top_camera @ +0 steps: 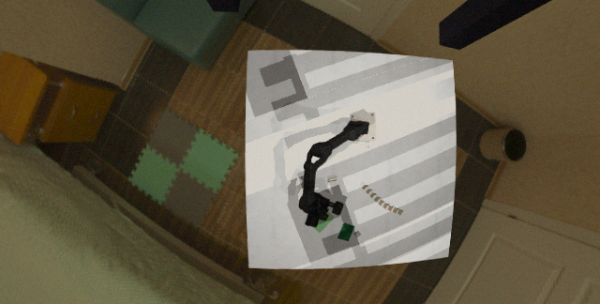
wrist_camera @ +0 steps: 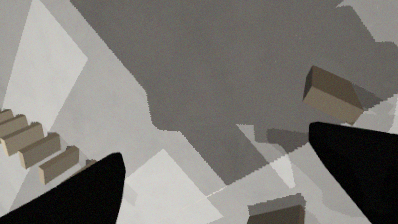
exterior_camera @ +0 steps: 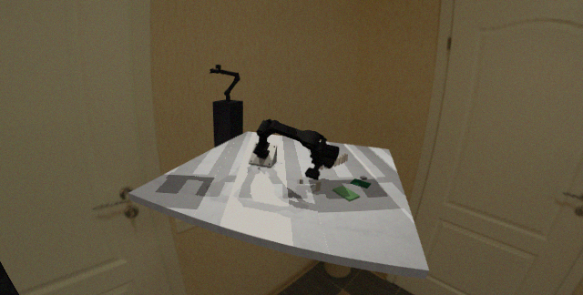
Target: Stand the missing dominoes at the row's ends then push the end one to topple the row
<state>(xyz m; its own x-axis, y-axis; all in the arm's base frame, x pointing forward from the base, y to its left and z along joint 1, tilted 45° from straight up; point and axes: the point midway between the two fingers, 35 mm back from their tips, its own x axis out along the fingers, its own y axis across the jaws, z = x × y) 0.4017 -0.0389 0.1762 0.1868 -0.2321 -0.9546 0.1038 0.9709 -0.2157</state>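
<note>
Now: the light green flat pad 140 mm ahead of my gripper tip, 20 mm to the right of it and 70 mm below it. Also, from my gripper tip: metal piece 210 mm ahead, 200 mm to the left, 70 mm below; then dark green pad 200 mm ahead, 130 mm to the left, 80 mm below.
</note>
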